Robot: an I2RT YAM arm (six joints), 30 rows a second.
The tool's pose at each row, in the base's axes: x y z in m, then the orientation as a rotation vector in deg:
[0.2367, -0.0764, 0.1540, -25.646, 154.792, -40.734]
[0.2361, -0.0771, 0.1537, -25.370, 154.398, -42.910]
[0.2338, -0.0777, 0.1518, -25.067, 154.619, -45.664]
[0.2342, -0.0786, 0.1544, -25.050, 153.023, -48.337]
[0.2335, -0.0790, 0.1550, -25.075, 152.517, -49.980]
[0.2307, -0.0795, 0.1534, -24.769, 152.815, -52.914]
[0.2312, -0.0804, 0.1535, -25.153, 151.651, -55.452]
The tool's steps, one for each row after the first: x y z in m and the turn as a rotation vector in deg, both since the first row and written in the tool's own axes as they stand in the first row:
[0.0009, -0.0003, 0.0003, 1.511, 0.363, -0.129]
[0.0036, 0.0007, 0.0013, 3.175, 1.515, -0.409]
[0.0030, -0.0015, -0.0003, 5.329, 1.009, -0.696]
[0.0036, -0.0020, -0.0009, 6.491, 1.150, -0.952]
[0.0067, -0.0010, -0.0004, 8.196, 2.537, -1.291]
[0.0066, -0.0019, 0.0001, 10.056, 2.466, -1.904]

